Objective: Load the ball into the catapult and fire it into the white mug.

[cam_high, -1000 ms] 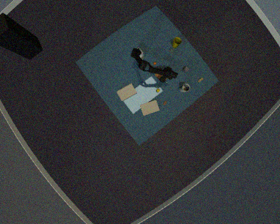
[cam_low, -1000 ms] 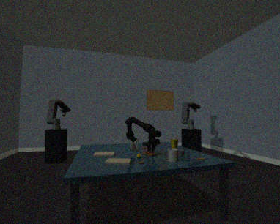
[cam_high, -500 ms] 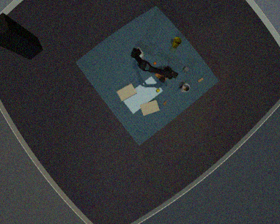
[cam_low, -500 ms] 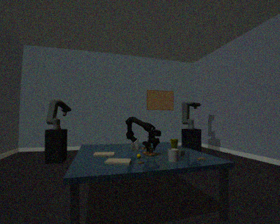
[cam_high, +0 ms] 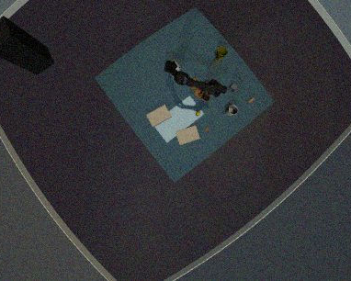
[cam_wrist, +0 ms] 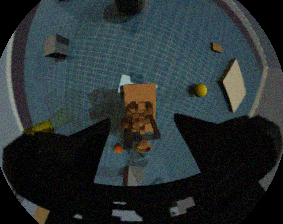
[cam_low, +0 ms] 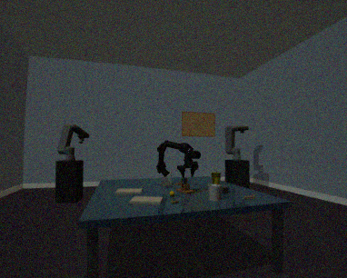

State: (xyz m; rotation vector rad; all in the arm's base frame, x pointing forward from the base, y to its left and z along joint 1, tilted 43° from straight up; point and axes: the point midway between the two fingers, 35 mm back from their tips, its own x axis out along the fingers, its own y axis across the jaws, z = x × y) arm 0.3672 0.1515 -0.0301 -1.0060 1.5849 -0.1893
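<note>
The orange ball lies 19 cm behind my gripper tip, 10 cm below it and 1 cm to the right of it. Also, from my gripper tip: orange catapult (7 cm below, 6 cm behind, 3 cm to the right); yellow ball (14 cm to the right, 11 cm ahead, 10 cm below); white mug (24 cm ahead, 14 cm to the left, 9 cm below).
</note>
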